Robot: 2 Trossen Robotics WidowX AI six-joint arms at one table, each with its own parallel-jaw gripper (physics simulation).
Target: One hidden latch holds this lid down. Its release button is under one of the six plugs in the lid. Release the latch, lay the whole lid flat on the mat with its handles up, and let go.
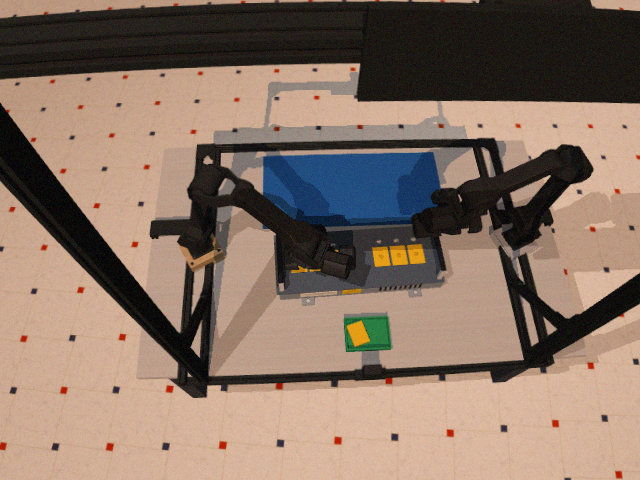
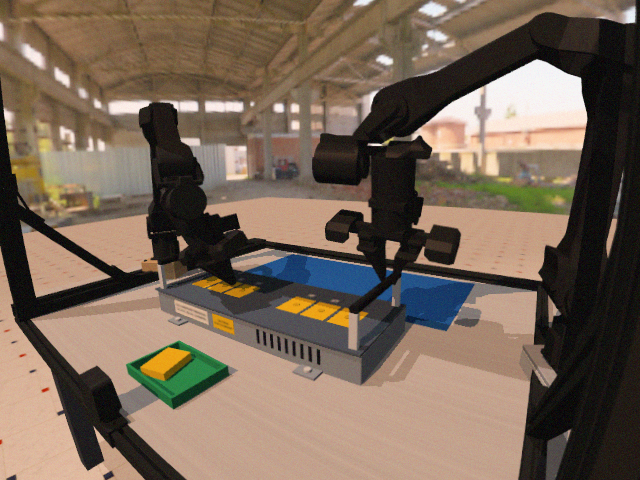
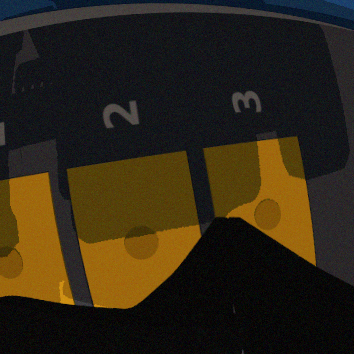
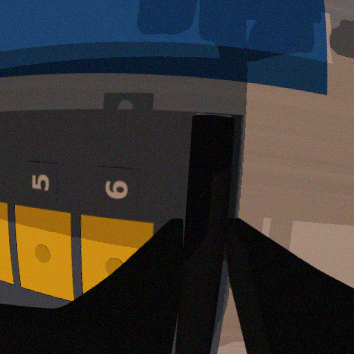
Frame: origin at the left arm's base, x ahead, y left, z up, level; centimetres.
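Seen in the pictures: left gripper, between the fingertips: [image 2: 234, 284] [image 3: 225, 229]; right gripper, between the fingertips: [image 2: 389, 282] [image 4: 203, 229]; left arm's base, origin of its link: [image 1: 199, 245]; right arm's base, origin of its link: [image 1: 515, 238].
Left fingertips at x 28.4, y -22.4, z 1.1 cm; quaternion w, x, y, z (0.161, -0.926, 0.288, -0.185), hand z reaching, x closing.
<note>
Pixels of each thing's top centre, then the offset from my left fingertips to it. Level surfaces: height alone.
- blue mat, height of its surface: dz -5.6 cm
- green tray, centre of its top: [image 2: 175, 365] [image 1: 367, 332] dy -22.4, dx -1.1, dz -4.1 cm
- yellow block, centre of its top: [image 2: 166, 359] [image 1: 358, 333] dy -21.2, dx -3.3, dz -4.1 cm
The dark grey lid [image 1: 361, 278] [image 2: 270, 307] [image 3: 175, 70] [image 4: 88, 140] sits level on its grey box, in front of the blue mat [image 1: 351, 186] [image 2: 432, 295] [image 4: 88, 24]. Yellow plugs 2 [image 3: 116, 270] and 3 [image 3: 291, 228] lie under my left gripper [image 3: 225, 229] [image 2: 227, 277], which is shut and empty, its tip low over the gap between them. Plugs 5 [image 4: 42, 253] and 6 [image 4: 105, 253] show beside my right gripper [image 4: 204, 223] [image 2: 387, 277] [image 1: 432, 232], which is shut on the lid's black right handle [image 4: 212, 158] [image 2: 368, 297]. The left handle is mostly hidden behind the left arm.
A green tray [image 1: 377, 324] [image 2: 194, 381] with a yellow block [image 1: 357, 333] [image 2: 166, 363] stands in front of the box. A black frame [image 1: 347, 145] [image 2: 461, 273] rings the table.
</note>
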